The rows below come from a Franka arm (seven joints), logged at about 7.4 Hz.
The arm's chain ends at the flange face. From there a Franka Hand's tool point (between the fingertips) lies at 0.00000 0.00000 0.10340 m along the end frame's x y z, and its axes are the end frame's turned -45 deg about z.
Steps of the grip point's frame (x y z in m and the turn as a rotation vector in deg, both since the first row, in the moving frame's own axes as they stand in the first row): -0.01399 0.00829 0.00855 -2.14 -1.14 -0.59; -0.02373 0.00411 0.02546 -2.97 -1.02 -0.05; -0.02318 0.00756 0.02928 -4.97 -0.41 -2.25; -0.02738 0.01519 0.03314 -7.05 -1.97 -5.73; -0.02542 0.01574 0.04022 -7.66 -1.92 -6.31; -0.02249 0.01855 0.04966 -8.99 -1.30 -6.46
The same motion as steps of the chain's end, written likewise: -0.00533 0.01158 0.00864 -2.32 0.71 -0.59; -0.01636 0.01460 0.02562 -2.82 1.38 -0.05; -0.01699 0.01500 0.02967 -3.80 3.22 -2.25; -0.01565 0.01897 0.03398 -6.38 3.59 -5.73; -0.01480 0.01735 0.04120 -6.77 4.06 -6.31; -0.01328 0.01652 0.05096 -7.28 5.44 -6.46
